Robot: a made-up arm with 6 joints.
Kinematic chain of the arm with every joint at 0, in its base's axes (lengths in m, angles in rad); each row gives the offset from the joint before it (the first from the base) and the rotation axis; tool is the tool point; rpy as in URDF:
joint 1: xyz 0 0 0.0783 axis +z
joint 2: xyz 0 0 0 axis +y
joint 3: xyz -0.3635 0 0.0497 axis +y
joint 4: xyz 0.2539 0 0.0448 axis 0.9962 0 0.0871
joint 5: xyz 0 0 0 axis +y
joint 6: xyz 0.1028 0 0.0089 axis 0.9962 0 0.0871
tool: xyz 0 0 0 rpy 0 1.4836 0
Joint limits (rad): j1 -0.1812..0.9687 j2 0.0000..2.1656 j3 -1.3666..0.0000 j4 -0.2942..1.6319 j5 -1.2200..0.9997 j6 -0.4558..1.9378
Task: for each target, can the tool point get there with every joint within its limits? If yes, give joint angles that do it. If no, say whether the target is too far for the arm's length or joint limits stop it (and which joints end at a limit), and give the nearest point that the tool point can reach.
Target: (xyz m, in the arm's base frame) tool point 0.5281 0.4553 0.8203
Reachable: no: too far | nearest point 0.2974 0.2564 0.4962 | short by 0.445 m
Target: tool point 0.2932 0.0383 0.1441
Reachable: yes | joints 0.1121 1.7537 -0.3460 -0.0640 -0.9302 0.1144
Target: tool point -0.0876 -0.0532 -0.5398
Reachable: no: joint limits stop it (at a limit: joint 1, joint 2) | nearest point 0.1187 -0.0321 0.0124 | short by 0.590 m
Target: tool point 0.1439 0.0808 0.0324
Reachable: yes | joints 0.5112 1.9788 -0.1903 0.3154 0.0023 1.6030
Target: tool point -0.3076 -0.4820 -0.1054
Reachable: no: joint limits stop it (at a limit: joint 2, joint 3, joint 4, joint 5) | nearest point -0.0654 -0.1025 0.1700 | short by 0.528 m
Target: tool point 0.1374 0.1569 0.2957
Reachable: yes | joints 0.8635 1.1460 -0.7739 -0.0392 0.6615 1.6787
